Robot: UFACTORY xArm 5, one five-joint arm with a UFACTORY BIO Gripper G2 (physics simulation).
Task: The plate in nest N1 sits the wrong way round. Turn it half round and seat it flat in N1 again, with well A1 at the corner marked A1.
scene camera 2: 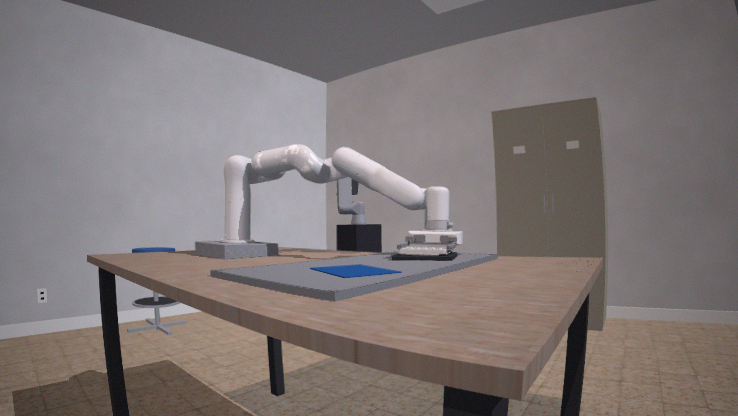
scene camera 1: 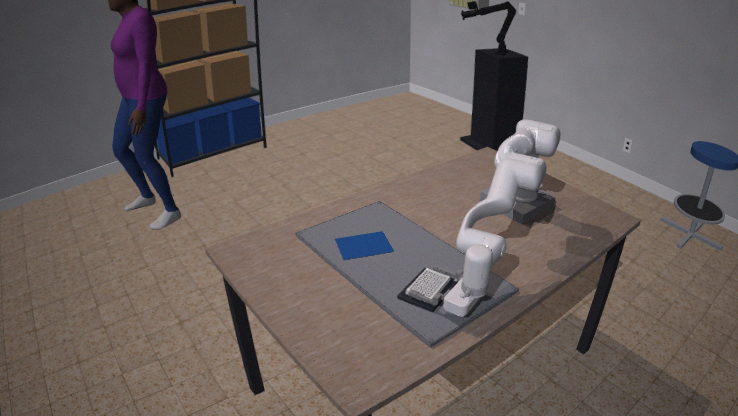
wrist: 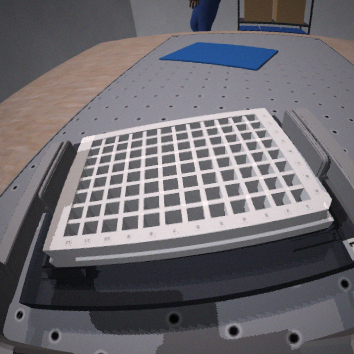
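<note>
The white well plate [scene camera 1: 428,284] [scene camera 2: 424,250] [wrist: 175,175] is level, low at the black nest [scene camera 1: 417,303] [scene camera 2: 421,257] [wrist: 150,296]. In the wrist view its column numbers run along the near edge, 12 at left to low numbers at right. Its near right corner lies beside the nest's white label, which is cut off by the view's edge. My gripper [scene camera 1: 438,285] [scene camera 2: 429,241] [wrist: 182,160] is shut on the plate, one finger at each short side. Dark nest surface shows in front of the plate. Whether the underside rests flat is hidden.
A blue mat [scene camera 1: 364,245] [scene camera 2: 355,270] [wrist: 220,55] lies on the grey perforated board [scene camera 1: 377,279] [scene camera 2: 289,279] [wrist: 200,90], away from the nest. The board lies on the wooden table [scene camera 1: 310,315] [scene camera 2: 439,315]. A person [scene camera 1: 136,77] stands beyond the table near a shelf rack.
</note>
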